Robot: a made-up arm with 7 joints. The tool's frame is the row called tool. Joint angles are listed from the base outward. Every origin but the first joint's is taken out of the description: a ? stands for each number. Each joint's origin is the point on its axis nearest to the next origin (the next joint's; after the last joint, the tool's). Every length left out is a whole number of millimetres.
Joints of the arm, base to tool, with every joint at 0 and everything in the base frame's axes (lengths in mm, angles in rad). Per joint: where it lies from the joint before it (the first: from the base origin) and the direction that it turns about. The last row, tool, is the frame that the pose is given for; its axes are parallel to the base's.
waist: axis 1 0 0 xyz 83 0 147
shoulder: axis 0 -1 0 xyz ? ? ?
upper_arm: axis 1 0 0 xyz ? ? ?
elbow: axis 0 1 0 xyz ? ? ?
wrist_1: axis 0 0 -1 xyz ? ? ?
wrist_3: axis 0 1 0 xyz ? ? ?
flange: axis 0 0 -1 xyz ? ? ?
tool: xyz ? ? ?
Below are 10 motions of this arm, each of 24 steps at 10 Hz.
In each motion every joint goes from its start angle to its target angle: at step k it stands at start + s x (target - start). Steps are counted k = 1, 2, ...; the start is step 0. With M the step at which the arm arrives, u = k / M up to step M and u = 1 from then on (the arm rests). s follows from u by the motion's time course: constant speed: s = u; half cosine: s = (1 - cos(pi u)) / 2; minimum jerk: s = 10 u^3 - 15 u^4 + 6 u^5.
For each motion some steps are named. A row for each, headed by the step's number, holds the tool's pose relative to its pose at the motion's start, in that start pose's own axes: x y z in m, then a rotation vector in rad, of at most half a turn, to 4 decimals.
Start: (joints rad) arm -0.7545 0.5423 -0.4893 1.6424 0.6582 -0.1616 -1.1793
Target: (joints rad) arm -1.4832 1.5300 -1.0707 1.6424 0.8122 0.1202 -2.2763
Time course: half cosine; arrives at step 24
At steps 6, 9, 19, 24:
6: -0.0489 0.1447 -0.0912 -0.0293 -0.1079 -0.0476
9: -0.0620 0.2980 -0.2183 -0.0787 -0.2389 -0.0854
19: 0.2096 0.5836 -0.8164 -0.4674 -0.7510 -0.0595
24: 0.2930 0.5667 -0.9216 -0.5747 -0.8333 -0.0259

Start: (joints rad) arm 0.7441 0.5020 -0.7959 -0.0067 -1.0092 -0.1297 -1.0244
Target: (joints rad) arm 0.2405 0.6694 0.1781 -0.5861 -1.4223 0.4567 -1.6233
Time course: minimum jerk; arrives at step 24
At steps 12, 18, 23, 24:
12: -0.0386 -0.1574 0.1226 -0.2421 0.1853 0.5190
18: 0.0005 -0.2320 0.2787 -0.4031 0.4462 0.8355
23: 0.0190 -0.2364 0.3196 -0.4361 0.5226 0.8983
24: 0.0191 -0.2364 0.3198 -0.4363 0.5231 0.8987

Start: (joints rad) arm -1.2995 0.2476 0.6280 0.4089 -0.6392 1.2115 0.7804
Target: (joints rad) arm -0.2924 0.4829 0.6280 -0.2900 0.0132 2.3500 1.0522
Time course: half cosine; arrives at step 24
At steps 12, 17, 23, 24:
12: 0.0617 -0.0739 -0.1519 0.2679 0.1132 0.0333
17: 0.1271 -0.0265 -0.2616 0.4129 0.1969 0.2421
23: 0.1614 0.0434 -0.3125 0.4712 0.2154 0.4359
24: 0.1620 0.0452 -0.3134 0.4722 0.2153 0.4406

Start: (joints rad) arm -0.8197 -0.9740 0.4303 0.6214 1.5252 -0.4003 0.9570
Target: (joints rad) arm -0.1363 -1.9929 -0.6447 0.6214 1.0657 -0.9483 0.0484
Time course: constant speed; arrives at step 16
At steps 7, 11, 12, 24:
7: -0.2583 0.1083 0.0998 0.0896 -0.6919 0.7816
11: -0.3915 0.1004 0.0774 0.1042 -1.1258 1.3027
12: -0.4160 0.0944 0.0678 0.1040 -1.2410 1.4354
24: -0.4835 0.0760 0.0360 0.0878 -1.7424 1.9532

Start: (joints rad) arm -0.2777 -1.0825 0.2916 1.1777 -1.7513 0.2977 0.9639
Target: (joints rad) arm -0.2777 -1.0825 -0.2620 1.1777 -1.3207 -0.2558 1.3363
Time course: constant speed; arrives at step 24
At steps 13, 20, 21, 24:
13: -0.0432 -0.1748 0.0048 0.1975 -0.0142 -0.7048
20: -0.1206 -0.2765 0.0194 0.2610 -0.0665 -1.0919
21: -0.1352 -0.2901 0.0226 0.2677 -0.0769 -1.1470
24: -0.1842 -0.3281 0.0341 0.2839 -0.1132 -1.3115

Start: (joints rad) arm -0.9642 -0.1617 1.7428 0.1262 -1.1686 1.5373 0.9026
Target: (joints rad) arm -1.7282 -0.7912 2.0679 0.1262 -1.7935 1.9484 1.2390
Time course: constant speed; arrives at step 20
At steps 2, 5, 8, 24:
2: 0.0293 -0.0101 -0.0245 -0.0503 0.0396 -0.0706
5: 0.0674 -0.0347 -0.0637 -0.1283 0.0945 -0.1847
8: 0.0973 -0.0706 -0.1038 -0.2107 0.1446 -0.3084
24: 0.1020 -0.3108 -0.2279 -0.6111 0.3049 -0.8911

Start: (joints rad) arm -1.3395 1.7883 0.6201 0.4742 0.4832 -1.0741 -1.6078
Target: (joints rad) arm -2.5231 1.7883 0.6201 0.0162 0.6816 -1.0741 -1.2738
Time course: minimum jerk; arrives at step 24
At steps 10, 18, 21, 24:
10: 0.0609 -0.0865 -0.1133 0.0481 -0.1965 0.0772
18: 0.2257 -0.1134 -0.2249 0.2375 -0.5174 0.1395
21: 0.2528 -0.1065 -0.2311 0.2822 -0.5644 0.1442
24: 0.2577 -0.1049 -0.2319 0.2909 -0.5728 0.1449

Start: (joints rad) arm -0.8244 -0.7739 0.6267 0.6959 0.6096 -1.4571 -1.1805
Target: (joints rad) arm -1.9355 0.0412 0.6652 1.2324 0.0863 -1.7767 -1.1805
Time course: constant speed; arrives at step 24
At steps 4, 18, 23, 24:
4: -0.0128 -0.0067 -0.0252 -0.1707 -0.0501 0.0236
18: -0.0302 -0.1199 -0.0336 -0.7062 -0.1249 0.3144
23: -0.0204 -0.1718 0.0022 -0.8448 -0.1032 0.4802
24: -0.0171 -0.1815 0.0115 -0.8678 -0.0954 0.5158

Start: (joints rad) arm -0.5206 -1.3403 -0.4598 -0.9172 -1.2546 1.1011 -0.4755
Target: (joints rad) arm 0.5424 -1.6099 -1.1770 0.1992 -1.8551 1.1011 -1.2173
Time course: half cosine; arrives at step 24
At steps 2, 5, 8, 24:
2: 0.0005 -0.0152 0.0027 -0.0167 0.0043 0.0405
5: 0.0086 -0.0923 0.0244 -0.1043 0.0339 0.2417
8: 0.0431 -0.2166 0.0923 -0.2590 0.1164 0.5669
24: 0.4942 -0.2841 0.7620 -0.7497 1.1859 1.7349

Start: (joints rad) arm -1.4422 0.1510 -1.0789 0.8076 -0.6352 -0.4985 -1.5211
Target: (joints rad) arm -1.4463 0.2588 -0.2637 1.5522 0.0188 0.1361 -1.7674
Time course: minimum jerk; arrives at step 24
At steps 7, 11, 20, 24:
7: 0.0171 0.0310 -0.0303 0.1368 -0.1097 -0.0337
11: 0.0280 0.0394 -0.0617 0.4053 -0.3087 -0.0279
20: -0.0262 -0.1305 -0.1112 0.9970 -0.6336 0.2038
24: -0.0304 -0.1500 -0.1160 1.0368 -0.6476 0.2266

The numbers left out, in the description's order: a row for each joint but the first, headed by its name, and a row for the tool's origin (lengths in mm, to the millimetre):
shoulder: 0 -6 38
upper_arm: 116 0 294
elbow: 0 -199 -26
wrist_1: 115 0 13
wrist_3: 25 -489 0
flange: -118 0 43
tool: -38 357 0

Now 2 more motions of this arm.
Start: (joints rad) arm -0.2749 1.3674 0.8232 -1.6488 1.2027 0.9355 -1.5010
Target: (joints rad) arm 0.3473 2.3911 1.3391 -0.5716 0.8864 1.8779 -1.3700
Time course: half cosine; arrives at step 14
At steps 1, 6, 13, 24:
1: 0.0010 0.0013 0.0071 0.0152 -0.0036 -0.0025
6: -0.0161 -0.0583 0.2372 0.5393 -0.0368 0.0152
13: 0.1089 -0.4996 0.4580 1.3962 0.4791 0.2513
24: 0.1182 -0.5091 0.4586 1.4107 0.4994 0.2548

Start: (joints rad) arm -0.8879 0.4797 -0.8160 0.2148 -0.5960 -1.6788 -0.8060
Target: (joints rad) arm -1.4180 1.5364 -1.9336 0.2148 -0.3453 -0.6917 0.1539
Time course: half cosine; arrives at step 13
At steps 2, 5, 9, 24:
2: 0.0487 -0.0596 0.0629 -0.0018 0.0844 0.0458
5: 0.3683 -0.2006 0.3191 -0.1638 0.5009 0.1919
9: 0.9032 0.0338 0.4947 -1.0080 1.0102 0.1529
24: 1.0305 0.2098 0.4714 -1.5639 1.0241 0.0001

